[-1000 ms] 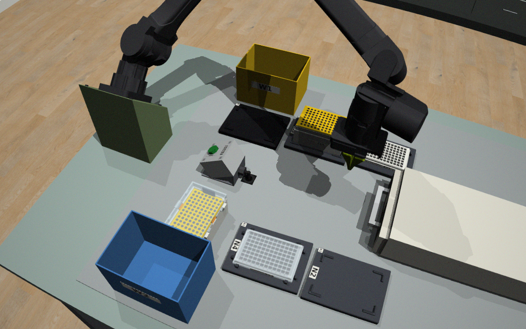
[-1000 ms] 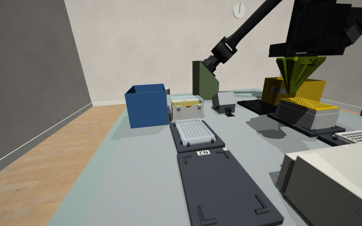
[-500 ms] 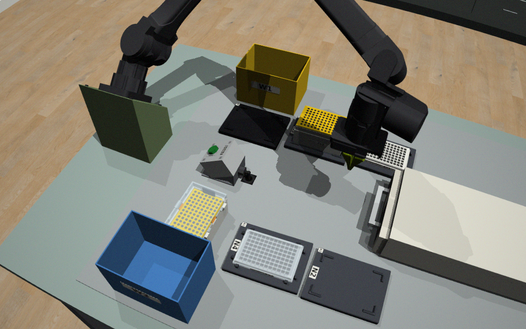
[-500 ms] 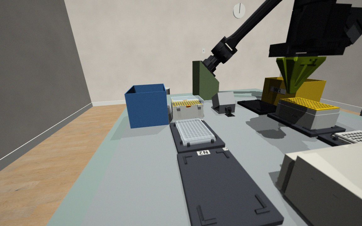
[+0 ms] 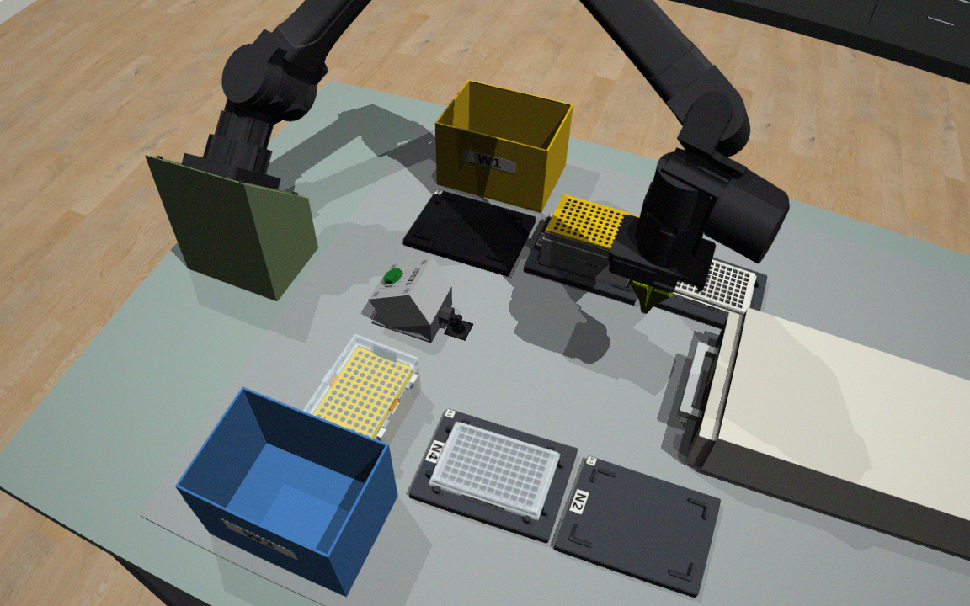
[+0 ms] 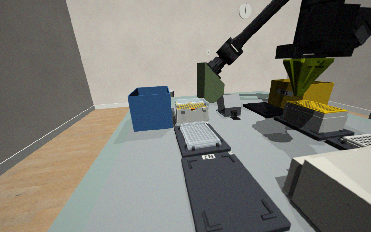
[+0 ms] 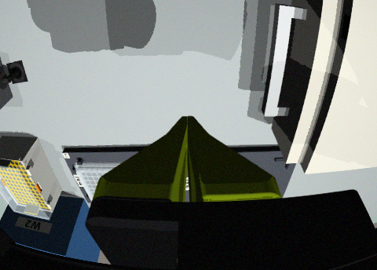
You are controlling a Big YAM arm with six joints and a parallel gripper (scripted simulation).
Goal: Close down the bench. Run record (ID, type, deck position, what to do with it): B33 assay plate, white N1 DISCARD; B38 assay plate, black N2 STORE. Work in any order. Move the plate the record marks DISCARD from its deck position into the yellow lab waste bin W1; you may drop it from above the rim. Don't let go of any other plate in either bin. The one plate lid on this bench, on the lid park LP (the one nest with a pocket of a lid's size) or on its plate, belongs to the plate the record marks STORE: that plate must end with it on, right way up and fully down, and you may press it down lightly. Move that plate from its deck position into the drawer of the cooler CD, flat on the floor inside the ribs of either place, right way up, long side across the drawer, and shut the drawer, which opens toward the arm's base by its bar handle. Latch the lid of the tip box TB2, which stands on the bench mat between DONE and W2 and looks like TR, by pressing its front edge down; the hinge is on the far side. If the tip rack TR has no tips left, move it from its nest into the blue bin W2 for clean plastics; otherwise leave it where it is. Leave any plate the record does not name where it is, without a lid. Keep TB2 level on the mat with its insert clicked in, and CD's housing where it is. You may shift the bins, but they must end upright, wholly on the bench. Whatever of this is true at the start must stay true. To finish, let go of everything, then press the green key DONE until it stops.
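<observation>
Right now the white assay plate is 190 mm to the left of my hand, 120 mm below it and 70 mm ahead of it. The rest, counted from my hand: plate lid: 190 mm ahead, 120 mm below; tip rack TR: 180 mm to the left, 110 mm behind, 90 mm below; black plate: 190 mm ahead, 120 mm below.
</observation>
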